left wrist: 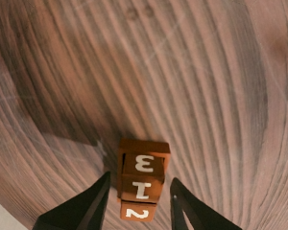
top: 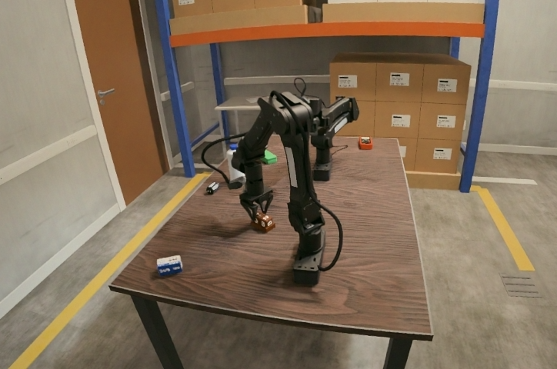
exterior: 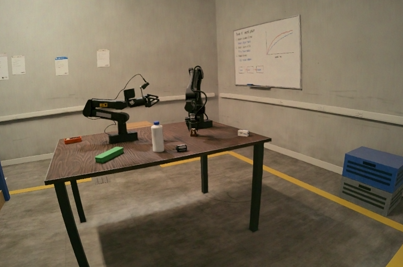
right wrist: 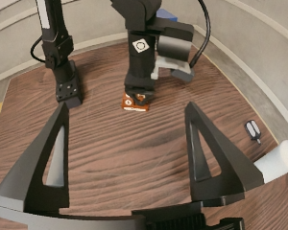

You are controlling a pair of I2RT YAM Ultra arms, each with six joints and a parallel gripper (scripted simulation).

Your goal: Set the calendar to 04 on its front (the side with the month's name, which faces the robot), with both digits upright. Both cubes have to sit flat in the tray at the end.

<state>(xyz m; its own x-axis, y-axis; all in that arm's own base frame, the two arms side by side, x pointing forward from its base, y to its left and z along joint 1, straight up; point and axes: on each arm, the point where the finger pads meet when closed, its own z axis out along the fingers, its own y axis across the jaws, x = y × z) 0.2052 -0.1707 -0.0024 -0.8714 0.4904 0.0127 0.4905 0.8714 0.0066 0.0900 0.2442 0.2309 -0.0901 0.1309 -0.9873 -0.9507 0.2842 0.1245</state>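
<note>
Right now my left hand is 2 cm past the brown calendar tray, 1 cm to the right of it and 3 cm above it. From my left hand the other things lie so: black item 26 cm ahead, 24 cm to the right, 2 cm below.
</note>
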